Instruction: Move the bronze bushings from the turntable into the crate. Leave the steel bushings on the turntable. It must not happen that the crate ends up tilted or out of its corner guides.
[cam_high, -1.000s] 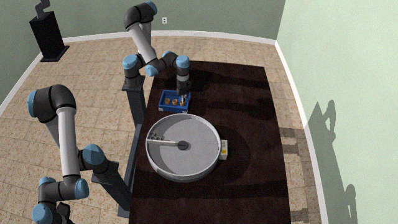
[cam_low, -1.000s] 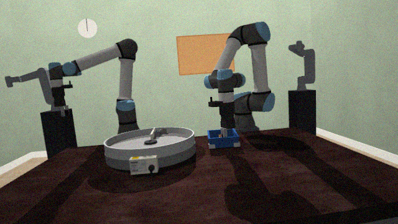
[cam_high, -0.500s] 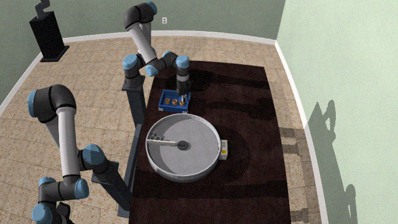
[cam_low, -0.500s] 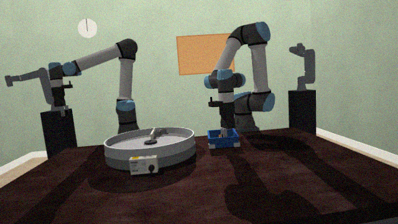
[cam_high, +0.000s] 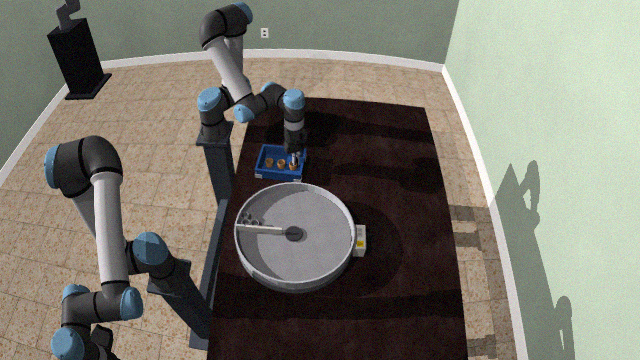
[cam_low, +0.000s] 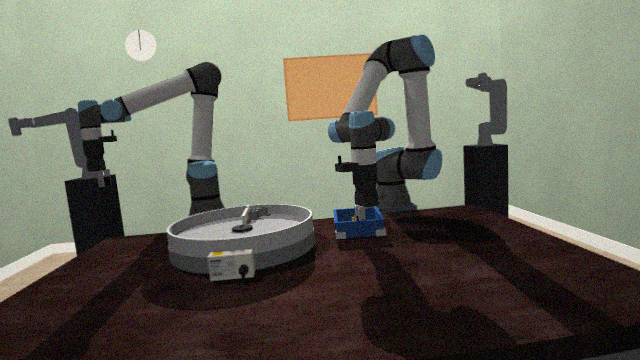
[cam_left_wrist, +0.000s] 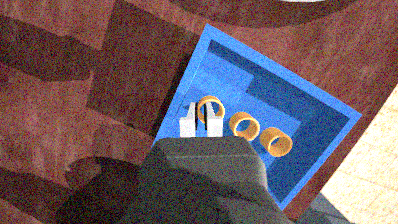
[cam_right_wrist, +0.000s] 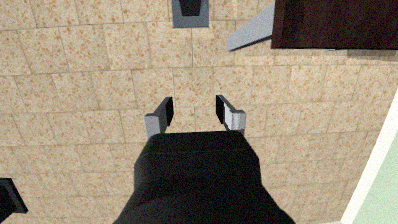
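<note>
The blue crate lies 6 cm behind my left hand and 2 cm below it.
</note>
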